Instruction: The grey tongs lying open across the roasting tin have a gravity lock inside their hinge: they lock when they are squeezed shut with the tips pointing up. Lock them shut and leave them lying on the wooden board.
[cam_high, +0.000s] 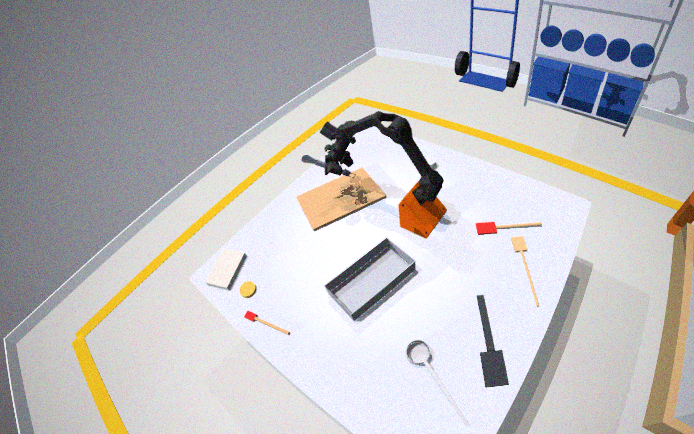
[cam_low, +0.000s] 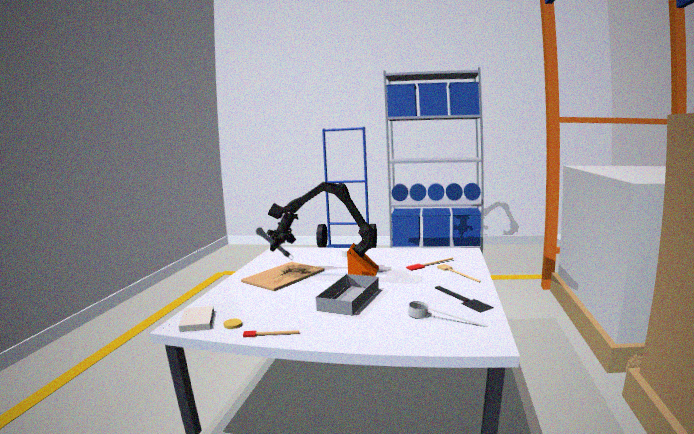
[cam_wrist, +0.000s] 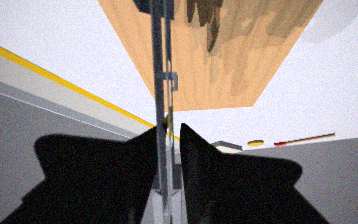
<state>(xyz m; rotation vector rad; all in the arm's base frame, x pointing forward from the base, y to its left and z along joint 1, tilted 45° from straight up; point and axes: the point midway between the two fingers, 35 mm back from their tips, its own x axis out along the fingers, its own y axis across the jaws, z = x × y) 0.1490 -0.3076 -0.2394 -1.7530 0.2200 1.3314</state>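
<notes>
Now: the wooden board 120 mm below my gripper tip, 50 mm to the left of it and 10 mm behind it. Also, from my gripper tip: yellow disc (580 mm ahead, 120 mm below, 110 mm to the left); grey roasting tin (460 mm to the left, 230 mm ahead, 100 mm below); pale block (590 mm ahead, 120 mm below, 50 mm to the right).
</notes>
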